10 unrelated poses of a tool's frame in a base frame.
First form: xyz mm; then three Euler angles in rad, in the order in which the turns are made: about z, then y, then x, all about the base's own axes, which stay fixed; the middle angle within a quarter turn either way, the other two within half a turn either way.
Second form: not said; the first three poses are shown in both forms.
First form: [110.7 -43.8 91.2 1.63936 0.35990 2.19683]
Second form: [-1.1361 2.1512 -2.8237 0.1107 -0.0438 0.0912]
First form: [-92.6 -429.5 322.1 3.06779 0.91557 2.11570]
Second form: [-0.5814 1.8921 -1.1966 -0.0926 -0.4295 0.3221]
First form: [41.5 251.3 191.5 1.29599 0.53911 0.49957]
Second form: [-0.6752 0.7177 2.1119 0.0415 0.2513 0.1915]
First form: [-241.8 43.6 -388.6 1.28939 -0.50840 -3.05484]
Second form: [2.9873 2.6265 1.1126 -0.2418 0.0436 -0.3886]
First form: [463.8 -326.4 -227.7 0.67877 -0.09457 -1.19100]
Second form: [1.6726 1.1928 -0.9297 0.4638 -0.3264 -0.2277]
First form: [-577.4 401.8 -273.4 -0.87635 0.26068 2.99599]
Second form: [-0.4982 2.8438 1.7480 -0.5774 0.4018 -0.2734]
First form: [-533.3 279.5 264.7 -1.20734 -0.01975 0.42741]
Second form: [-1.6184 0.4278 0.4068 -0.5333 0.2795 0.2647]
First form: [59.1 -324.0 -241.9 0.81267 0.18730 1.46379]
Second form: [-1.3824 1.4657 2.3635 0.0591 -0.3240 -0.2419]
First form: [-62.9 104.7 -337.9 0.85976 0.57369 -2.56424]
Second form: [0.7014 2.3515 -1.4057 -0.0629 0.1047 -0.3379]
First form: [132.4 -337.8 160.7 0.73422 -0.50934 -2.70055]
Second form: [2.4890 2.4808 -0.0350 0.1324 -0.3378 0.1607]
